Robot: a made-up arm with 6 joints.
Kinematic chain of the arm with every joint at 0, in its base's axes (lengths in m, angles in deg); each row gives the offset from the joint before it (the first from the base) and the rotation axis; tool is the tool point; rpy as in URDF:
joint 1: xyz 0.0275 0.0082 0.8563 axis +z
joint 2: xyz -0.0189 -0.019 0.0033 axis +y
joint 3: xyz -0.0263 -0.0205 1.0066 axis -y
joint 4: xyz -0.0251 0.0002 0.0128 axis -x
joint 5: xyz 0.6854 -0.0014 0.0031 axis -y
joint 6: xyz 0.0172 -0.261 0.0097 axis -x
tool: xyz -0.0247 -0.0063 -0.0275 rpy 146.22 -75.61 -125
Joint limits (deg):
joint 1: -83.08..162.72
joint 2: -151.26..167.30
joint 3: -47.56..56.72
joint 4: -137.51..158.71
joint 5: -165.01..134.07
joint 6: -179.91..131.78
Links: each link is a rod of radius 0.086 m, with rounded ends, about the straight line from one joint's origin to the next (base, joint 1, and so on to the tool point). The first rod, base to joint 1, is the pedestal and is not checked.
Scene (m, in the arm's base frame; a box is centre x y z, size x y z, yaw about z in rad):
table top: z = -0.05
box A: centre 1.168 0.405 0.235 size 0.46 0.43 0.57 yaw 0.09
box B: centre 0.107 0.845 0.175 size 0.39 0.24 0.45 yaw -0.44
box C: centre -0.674 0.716 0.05 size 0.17 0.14 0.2 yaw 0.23
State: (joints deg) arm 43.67 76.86 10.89 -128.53 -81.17 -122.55
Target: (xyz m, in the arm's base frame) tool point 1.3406 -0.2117 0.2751
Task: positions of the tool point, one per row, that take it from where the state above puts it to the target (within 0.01 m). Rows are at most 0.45 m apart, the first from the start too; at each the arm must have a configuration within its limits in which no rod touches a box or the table.
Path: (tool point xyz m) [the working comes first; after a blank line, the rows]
Joints at the target: -13.00 89.63 44.28 -123.84 -81.73 -124.41
Straight joint move there: touches box A.

1: 1.0060 0.7548 0.6756
2: 1.2125 0.5929 0.9871
3: 1.3026 0.3613 1.3341
4: 1.4109 0.2279 1.0780
5: 1.4547 0.0758 0.8097
6: 1.4306 -0.0768 0.5387
7: 1.3407 -0.2118 0.2752

